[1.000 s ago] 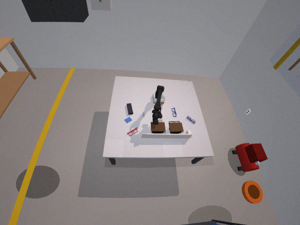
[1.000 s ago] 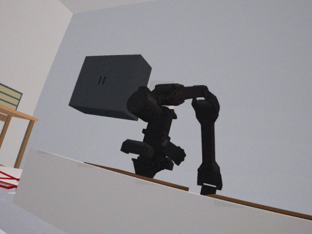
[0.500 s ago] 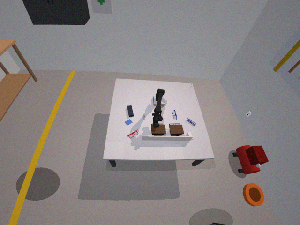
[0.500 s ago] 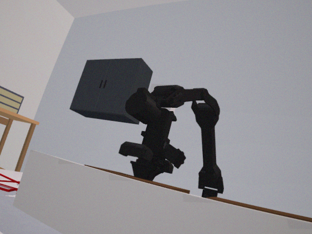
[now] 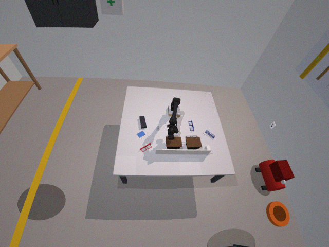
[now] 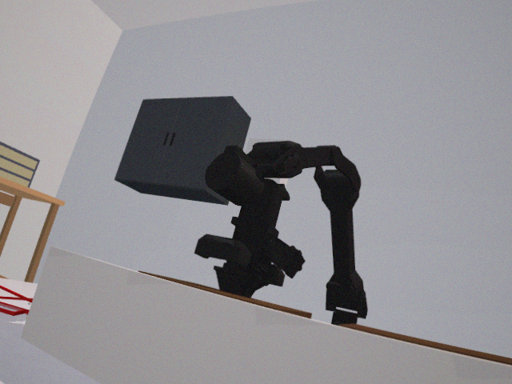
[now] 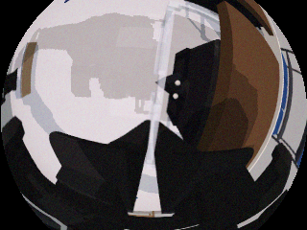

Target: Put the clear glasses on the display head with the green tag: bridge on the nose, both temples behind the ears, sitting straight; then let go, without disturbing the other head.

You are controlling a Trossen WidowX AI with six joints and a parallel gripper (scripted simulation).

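My gripper tip is 70 mm short of the display head, 40 mm to the right of it and 10 mm above it. The rest, counted from my gripper tip: white panel: 190 mm ahead, 150 mm to the left, 10 mm below; then grey piece: 130 mm to the right, 120 mm behind, 40 mm below; then blue cloth: 320 mm to the right, 60 mm below, 50 mm behind.
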